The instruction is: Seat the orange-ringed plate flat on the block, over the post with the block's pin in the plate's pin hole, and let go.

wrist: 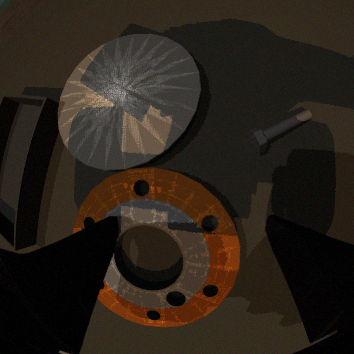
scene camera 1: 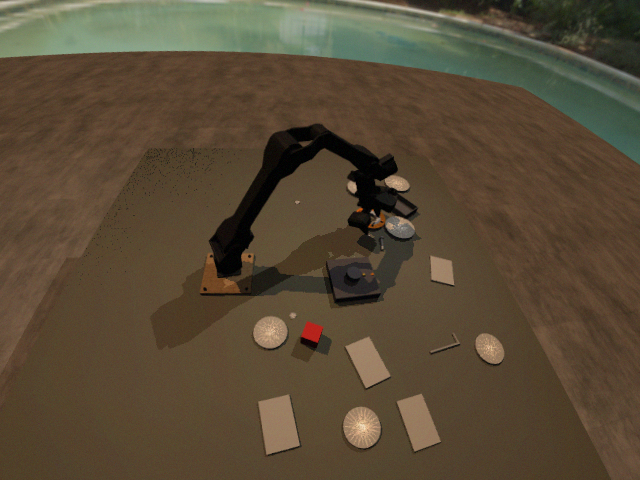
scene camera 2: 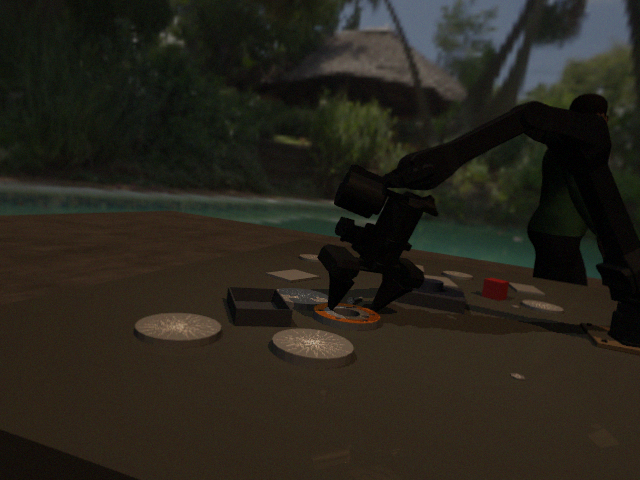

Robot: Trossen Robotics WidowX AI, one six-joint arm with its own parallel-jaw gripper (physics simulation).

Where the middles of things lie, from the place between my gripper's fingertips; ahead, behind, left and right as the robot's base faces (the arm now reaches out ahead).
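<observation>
I see the bolt point(wrist: 257, 138) 8 cm to the right of my hand. The dark block point(scene camera 1: 367, 287) is 14 cm behind my hand, 19 cm to the right of it and 1 cm above it; going by their middles, of the things named here the dark block is the farthest from my hand. As for the dark tray point(scene camera 2: 263, 307), it is 8 cm to the left of my hand, 14 cm ahead of it and 1 cm above it. The orange-ringed plate point(scene camera 2: 356, 318) is 1 cm ahead of my hand and 3 cm to the left of it.
</observation>
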